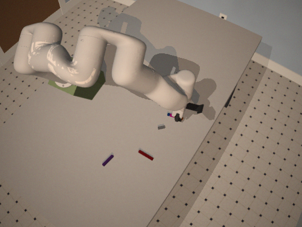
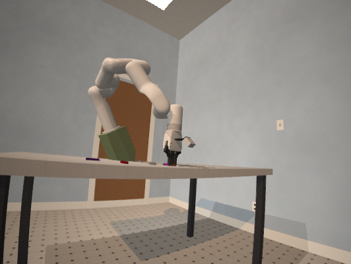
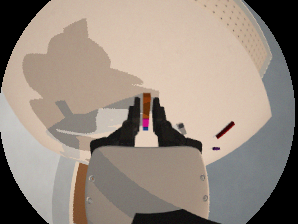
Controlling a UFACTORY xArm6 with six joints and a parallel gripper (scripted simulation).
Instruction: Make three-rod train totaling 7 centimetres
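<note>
My hand is 20 mm above the orange rod. Round my hand: blue rod (50 mm behind, 20 mm to the right, 20 mm below); then magenta rod (30 mm behind, 10 mm to the right, 20 mm below); then grey rod (30 mm behind, 90 mm to the right, 20 mm below).
</note>
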